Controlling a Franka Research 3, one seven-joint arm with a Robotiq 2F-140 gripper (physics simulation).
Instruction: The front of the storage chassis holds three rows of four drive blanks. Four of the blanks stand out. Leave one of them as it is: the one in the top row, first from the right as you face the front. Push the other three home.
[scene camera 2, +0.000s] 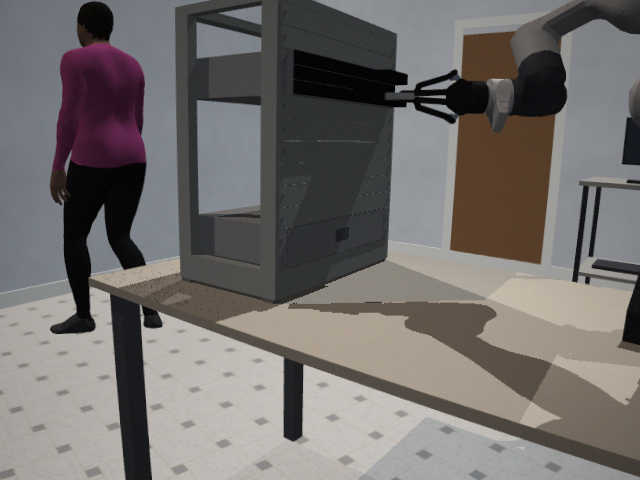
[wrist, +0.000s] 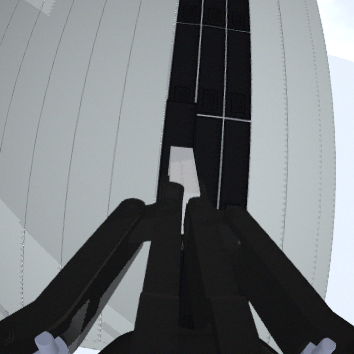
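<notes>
The storage chassis (scene camera 2: 330, 170) (wrist: 145, 75) stands upright with its black blanks high on its front. The top row's first blank from the right (scene camera 2: 397, 77) stands out past the chassis edge. Below it, the bottom row's right-end blank (scene camera 2: 398, 103) seems to stand out, partly hidden by the fingers. In the wrist view, the rows run up the picture, bottom row at left. The bottom-row blank second from the right (wrist: 180, 122) stands out; the top-row one beside it (wrist: 236, 160) looks flush. My gripper (scene camera 2: 387, 96) (wrist: 179, 163) is shut and empty, its tips at the bottom-row blank; contact is unclear.
The chassis stands on a tan table (scene camera 2: 361, 356). A person in a pink top (scene camera 2: 105, 108) stands behind it. A brown door (scene camera 2: 504, 155) is in the far wall. A side stand (scene camera 2: 610, 181) with a screen is at the right.
</notes>
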